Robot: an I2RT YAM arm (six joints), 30 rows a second.
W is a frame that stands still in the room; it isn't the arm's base.
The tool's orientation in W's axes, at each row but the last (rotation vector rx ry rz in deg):
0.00, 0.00, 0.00
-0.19, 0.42, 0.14
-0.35, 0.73, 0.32
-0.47, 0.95, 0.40
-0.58, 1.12, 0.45
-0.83, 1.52, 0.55
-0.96, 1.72, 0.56
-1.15, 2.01, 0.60
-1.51, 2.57, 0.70
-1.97, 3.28, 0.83
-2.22, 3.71, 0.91
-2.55, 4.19, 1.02
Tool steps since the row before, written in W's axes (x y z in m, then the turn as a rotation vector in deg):
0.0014, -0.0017, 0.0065, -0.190, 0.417, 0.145
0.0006, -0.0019, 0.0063, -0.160, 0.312, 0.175
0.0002, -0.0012, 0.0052, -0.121, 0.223, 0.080
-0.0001, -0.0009, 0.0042, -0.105, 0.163, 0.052
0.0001, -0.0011, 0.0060, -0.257, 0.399, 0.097
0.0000, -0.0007, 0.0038, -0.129, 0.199, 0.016
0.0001, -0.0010, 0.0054, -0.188, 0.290, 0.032
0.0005, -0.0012, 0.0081, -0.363, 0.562, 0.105
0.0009, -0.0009, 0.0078, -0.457, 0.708, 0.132
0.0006, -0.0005, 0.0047, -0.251, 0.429, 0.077
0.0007, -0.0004, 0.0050, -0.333, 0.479, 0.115
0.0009, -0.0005, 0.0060, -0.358, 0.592, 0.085
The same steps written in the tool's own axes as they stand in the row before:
0.0014, -0.0017, 0.0065, -0.190, 0.417, 0.145
0.0005, -0.0019, 0.0063, -0.161, 0.312, 0.175
0.0001, -0.0012, 0.0052, -0.121, 0.223, 0.080
-0.0002, -0.0009, 0.0042, -0.105, 0.163, 0.052
0.0000, -0.0012, 0.0060, -0.256, 0.400, 0.096
-0.0001, -0.0008, 0.0038, -0.128, 0.200, 0.015
-0.0001, -0.0011, 0.0054, -0.186, 0.291, 0.031
0.0002, -0.0014, 0.0081, -0.361, 0.564, 0.104
0.0005, -0.0011, 0.0078, -0.454, 0.710, 0.130
0.0003, -0.0007, 0.0047, -0.249, 0.430, 0.077
0.0004, -0.0006, 0.0050, -0.333, 0.480, 0.112
0.0004, -0.0008, 0.0060, -0.354, 0.595, 0.085

